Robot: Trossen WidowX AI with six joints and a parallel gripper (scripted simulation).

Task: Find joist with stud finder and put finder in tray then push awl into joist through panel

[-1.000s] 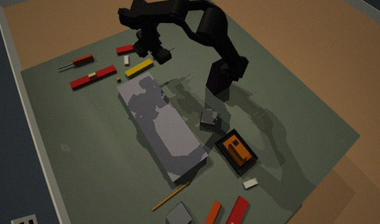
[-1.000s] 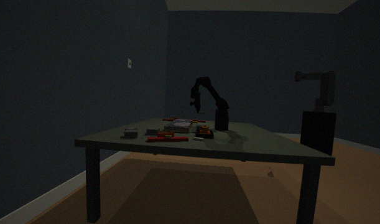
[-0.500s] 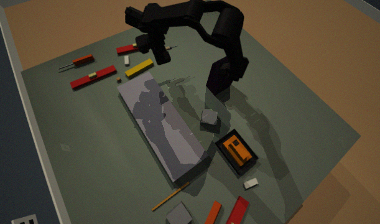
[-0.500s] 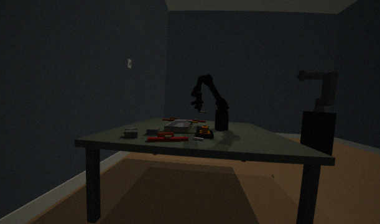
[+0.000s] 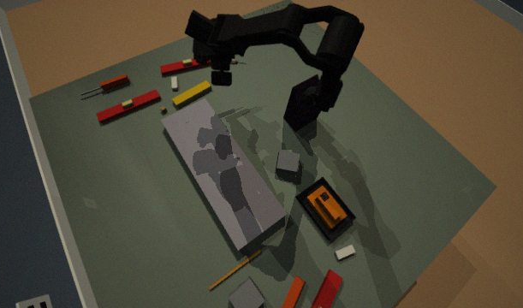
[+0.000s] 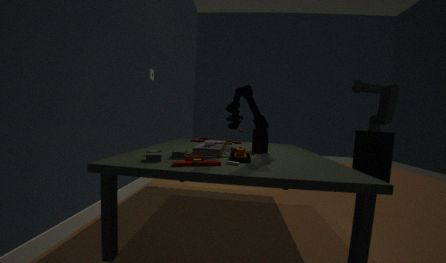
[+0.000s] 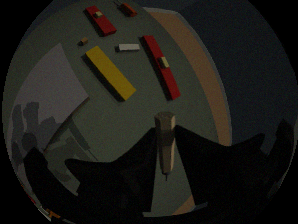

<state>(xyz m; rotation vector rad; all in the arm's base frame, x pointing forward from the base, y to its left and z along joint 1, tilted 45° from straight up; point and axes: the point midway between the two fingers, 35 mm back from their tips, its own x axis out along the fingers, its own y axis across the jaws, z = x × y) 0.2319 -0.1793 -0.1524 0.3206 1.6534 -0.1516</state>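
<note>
The pale-handled pointed tool is 50 mm behind my gripper tip, 20 mm to the left of it and 10 mm below it. From my gripper tip the other things lie so: yellow bar (150 mm below, 120 mm ahead, 30 mm to the right); then orange stud finder (580 mm to the left, 110 mm below, 110 mm behind); then dark tray (590 mm to the left, 140 mm below, 110 mm behind).
</note>
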